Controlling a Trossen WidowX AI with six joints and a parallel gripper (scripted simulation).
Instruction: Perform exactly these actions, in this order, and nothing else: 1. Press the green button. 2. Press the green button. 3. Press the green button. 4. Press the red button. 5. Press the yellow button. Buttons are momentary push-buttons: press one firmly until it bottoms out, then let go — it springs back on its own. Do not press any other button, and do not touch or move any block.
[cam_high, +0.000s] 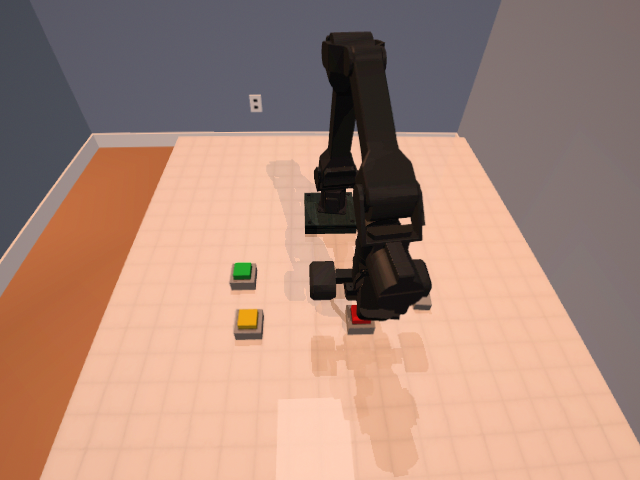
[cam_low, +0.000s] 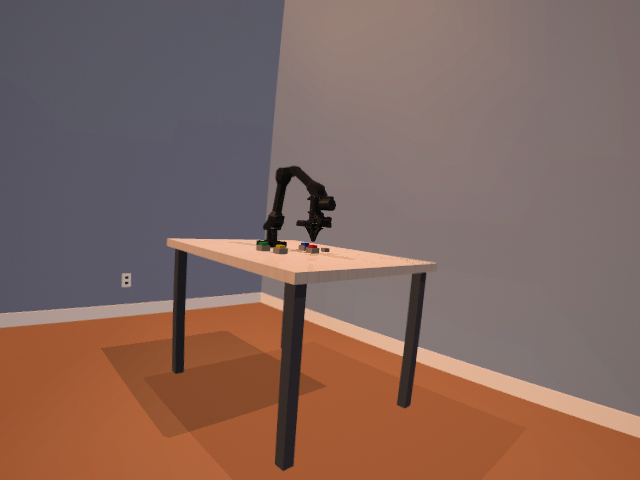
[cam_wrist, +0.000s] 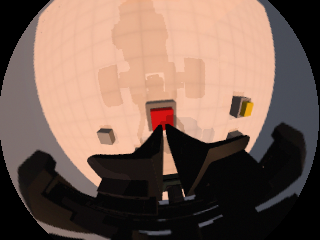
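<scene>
Now: gripper tip 20 mm above the red button. From my gripper tip the other things lie so: blue button (110 mm behind, 30 mm to the left, 20 mm below); yellow button (200 mm to the right, 40 mm ahead, 20 mm below); small grey block (120 mm to the left, 60 mm behind, 50 mm below).
</scene>
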